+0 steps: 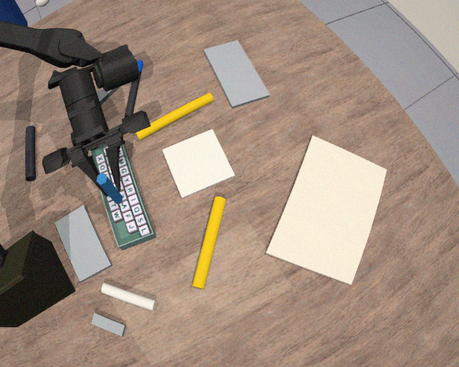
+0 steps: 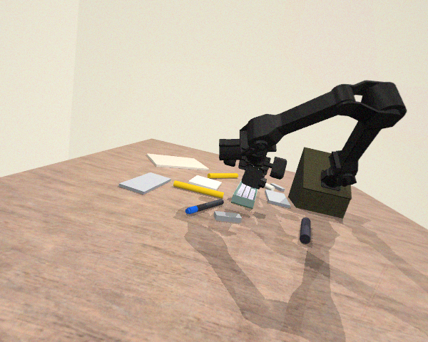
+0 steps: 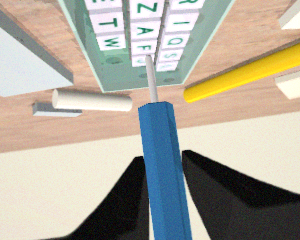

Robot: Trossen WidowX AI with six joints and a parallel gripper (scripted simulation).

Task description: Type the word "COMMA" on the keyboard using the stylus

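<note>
The grey plate lies 110 mm behind my gripper tip, 80 mm below it and 10 mm to the right of it. Also, from my gripper tip: white cylinder 140 mm to the right, 80 mm below, 80 mm behind; then small grey block 250 mm to the left, 80 mm below, 70 mm ahead; then blue stylus 10 mm below.
</note>
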